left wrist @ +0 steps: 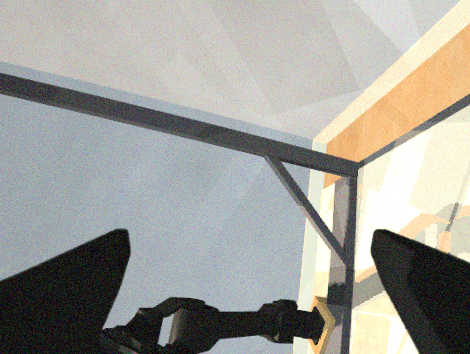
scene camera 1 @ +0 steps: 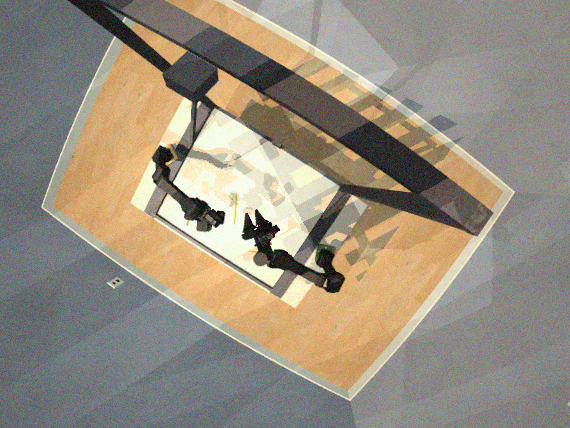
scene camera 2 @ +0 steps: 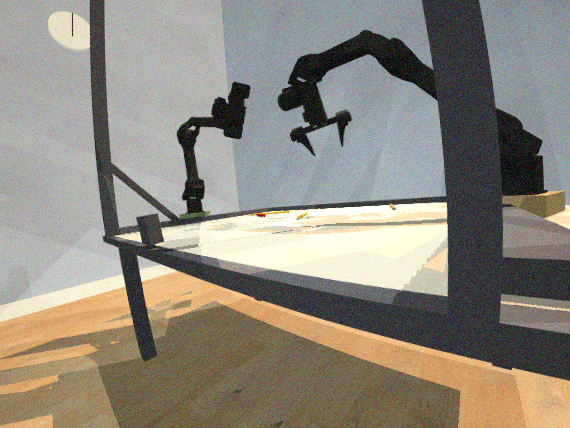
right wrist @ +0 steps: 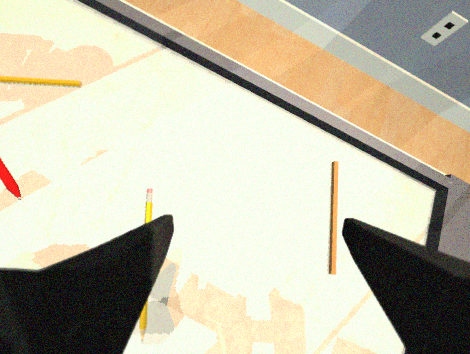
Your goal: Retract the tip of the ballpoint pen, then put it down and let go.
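Note:
A red pen lies on the white table top; in the right wrist view part of it shows at the left edge, a small greyish point at its lower end. Whether that is an extended writing tip is too small to tell. My right gripper is open and empty, high above the table with its fingers pointing down; in the right wrist view the pen lies left of its fingers. My left gripper is open and empty, raised above the table and turned away from the pen, which does not show in the left wrist view.
A yellow pencil with a pink eraser lies partly behind one right finger. An orange stick lies near the other. Another yellow stick lies at upper left. A dark frame surrounds the table.

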